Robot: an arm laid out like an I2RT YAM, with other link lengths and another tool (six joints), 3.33 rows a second.
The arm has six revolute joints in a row. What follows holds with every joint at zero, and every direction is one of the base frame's. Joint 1 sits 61.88 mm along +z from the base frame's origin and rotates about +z. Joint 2 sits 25.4 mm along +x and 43.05 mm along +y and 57.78 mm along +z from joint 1 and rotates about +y. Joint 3 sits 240.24 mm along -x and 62.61 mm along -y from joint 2 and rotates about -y. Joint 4 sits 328.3 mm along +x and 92.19 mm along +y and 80.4 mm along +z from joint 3 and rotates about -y. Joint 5 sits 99.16 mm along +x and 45.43 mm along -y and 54.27 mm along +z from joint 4 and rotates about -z. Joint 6 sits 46.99 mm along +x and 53.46 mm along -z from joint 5 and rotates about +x. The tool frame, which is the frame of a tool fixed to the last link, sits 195 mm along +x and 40 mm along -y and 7 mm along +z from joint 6; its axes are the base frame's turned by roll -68.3, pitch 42.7 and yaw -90 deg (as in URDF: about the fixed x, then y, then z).
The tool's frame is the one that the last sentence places.
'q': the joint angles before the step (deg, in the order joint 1, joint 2, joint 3, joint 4, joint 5, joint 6). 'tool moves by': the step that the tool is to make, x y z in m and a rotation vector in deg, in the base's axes. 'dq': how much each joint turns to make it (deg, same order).
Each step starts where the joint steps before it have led.
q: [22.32, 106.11, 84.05, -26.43, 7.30, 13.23]
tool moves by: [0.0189, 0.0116, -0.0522, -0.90, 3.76, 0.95]
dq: [-0.09, 10.68, 7.06, -0.15, -1.12, -0.42]
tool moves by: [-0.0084, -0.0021, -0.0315, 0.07, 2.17, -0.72]
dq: [0.00, 1.78, -1.71, 1.39, -0.28, 1.12]
